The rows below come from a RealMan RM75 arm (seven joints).
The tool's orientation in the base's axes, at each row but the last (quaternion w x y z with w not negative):
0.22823 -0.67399 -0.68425 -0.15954
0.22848 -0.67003 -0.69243 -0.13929
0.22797 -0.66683 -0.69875 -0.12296
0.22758 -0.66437 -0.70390 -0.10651
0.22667 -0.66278 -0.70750 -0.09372
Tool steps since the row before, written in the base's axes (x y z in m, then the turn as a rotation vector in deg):
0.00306 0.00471 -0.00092 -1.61 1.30 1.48
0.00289 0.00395 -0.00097 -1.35 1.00 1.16
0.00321 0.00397 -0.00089 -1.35 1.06 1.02
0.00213 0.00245 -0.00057 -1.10 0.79 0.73
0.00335 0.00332 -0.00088 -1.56 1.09 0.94
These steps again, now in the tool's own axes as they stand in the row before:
0.00355 0.00332 0.00296 1.86 -1.68 -0.41
0.00293 0.00323 0.00243 1.44 -1.41 -0.32
0.00303 0.00361 0.00216 1.43 -1.38 -0.17
0.00188 0.00241 0.00123 1.05 -1.12 -0.08
0.00252 0.00378 0.00155 1.42 -1.57 -0.05

